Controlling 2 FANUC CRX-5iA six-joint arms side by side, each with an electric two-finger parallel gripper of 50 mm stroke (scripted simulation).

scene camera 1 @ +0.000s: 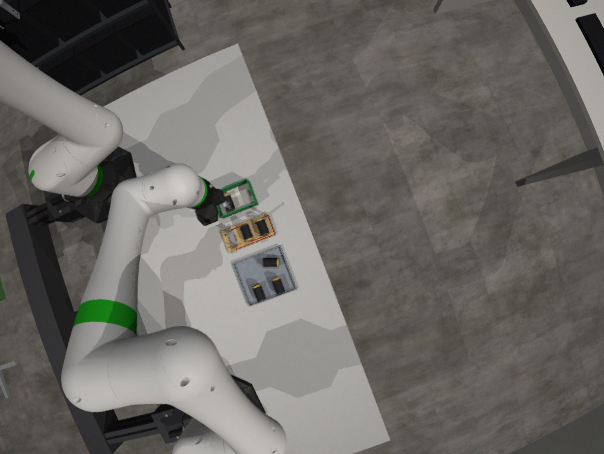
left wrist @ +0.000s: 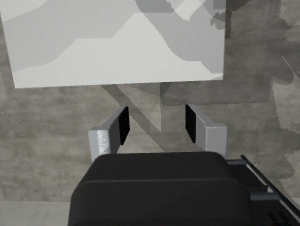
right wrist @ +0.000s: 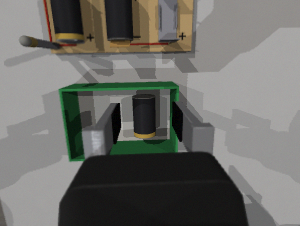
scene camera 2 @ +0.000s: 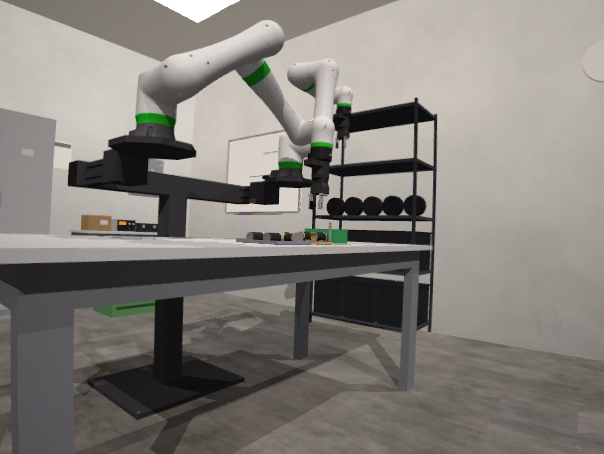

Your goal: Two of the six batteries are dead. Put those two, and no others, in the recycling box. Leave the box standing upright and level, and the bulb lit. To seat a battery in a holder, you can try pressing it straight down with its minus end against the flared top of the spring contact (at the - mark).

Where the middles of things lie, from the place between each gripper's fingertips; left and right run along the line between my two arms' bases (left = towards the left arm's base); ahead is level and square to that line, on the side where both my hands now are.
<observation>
The grey tray (scene camera 1: 250,272) is 28 cm to the right of my right hand, 15 cm below it and 1 cm behind it.
I see my left gripper 22 cm short of the grey tray, 102 cm to the left of it and 59 cm above it.
</observation>
